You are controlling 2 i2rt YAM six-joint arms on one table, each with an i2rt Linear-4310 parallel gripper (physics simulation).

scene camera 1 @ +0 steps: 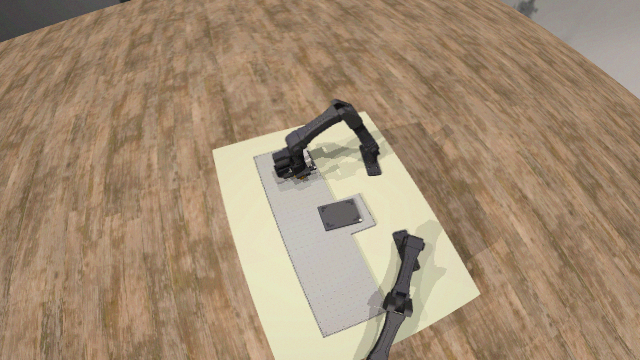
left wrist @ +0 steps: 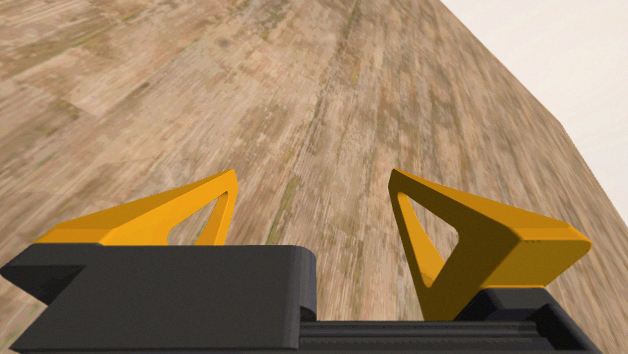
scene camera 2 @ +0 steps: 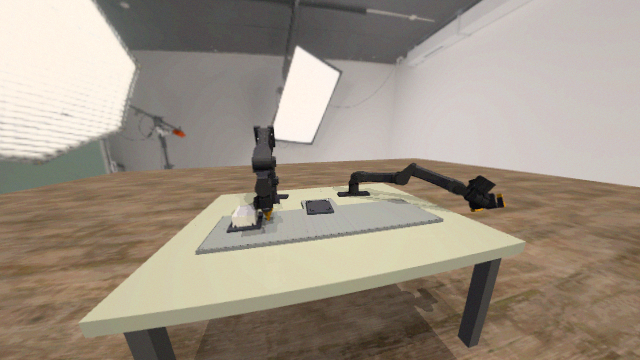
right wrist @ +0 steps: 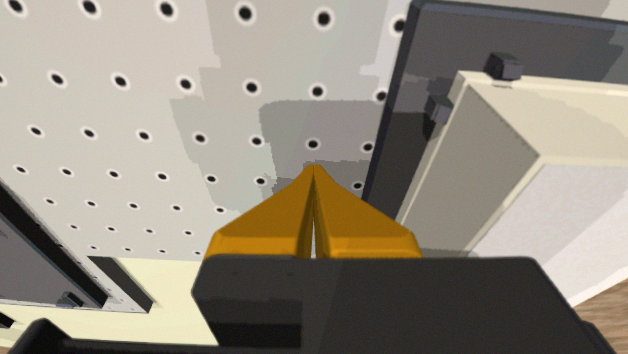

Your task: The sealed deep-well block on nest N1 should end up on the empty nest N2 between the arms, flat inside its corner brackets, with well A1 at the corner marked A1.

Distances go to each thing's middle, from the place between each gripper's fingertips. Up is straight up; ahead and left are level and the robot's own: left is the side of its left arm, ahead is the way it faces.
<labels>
Right now my right hand is 10 mm short of the white block (right wrist: 522, 168), 90 mm to the left of it and 30 mm below it. Round my right hand: dark nest (scene camera 1: 336, 215) (120 mm behind, 220 mm to the left, 10 mm above).
The dark nest lies 890 mm to the right of my left hand, 70 mm behind it and 20 mm above it. Round my left hand: white block 1200 mm to the right, 70 mm ahead, 50 mm above.
</labels>
